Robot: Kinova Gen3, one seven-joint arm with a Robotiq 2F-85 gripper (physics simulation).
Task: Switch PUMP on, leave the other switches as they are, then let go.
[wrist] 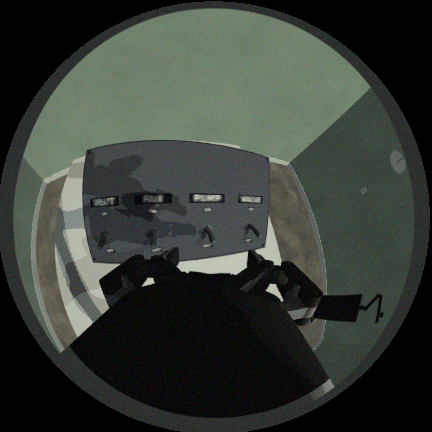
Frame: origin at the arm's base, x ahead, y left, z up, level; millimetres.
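Where they show: gripper, fingertip midpoint: (212, 256).
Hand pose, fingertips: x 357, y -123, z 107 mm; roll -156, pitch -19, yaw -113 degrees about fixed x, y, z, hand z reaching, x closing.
Observation:
After its pixels a point has its place.
A dark grey panel (175, 170) {x 538, y -125, z 43 mm} carries several labelled toggle switches in a row. The third label from the left (207, 198) {x 471, y -185, z 15 mm} is blurred and seems to read PUMP. Below it are a small light plate (207, 210) {x 448, y -180, z 2 mm}, the PUMP switch (207, 234) {x 396, y -162, z 2 mm} and another small plate at its foot. Whether its lever points up or down is hard to tell. My gripper (212, 256) {x 357, y -123, z 107 mm} is open and empty. Its fingertips show below the switch row in the view, one left and one right of the PUMP switch, apart from it.
Two switches (103, 239) {x 442, y 62, z 4 mm} (152, 236) {x 422, y -51, z 5 mm} stand left of PUMP, under labels like VENT and FAN, partly in shadow. Another switch (251, 231) {x 371, y -279, z -1 mm} is to its right, near the right fingertip. The panel stands over a pale surface (72, 200) {x 657, y 283, z -113 mm} with brown areas (295, 215) at both sides.

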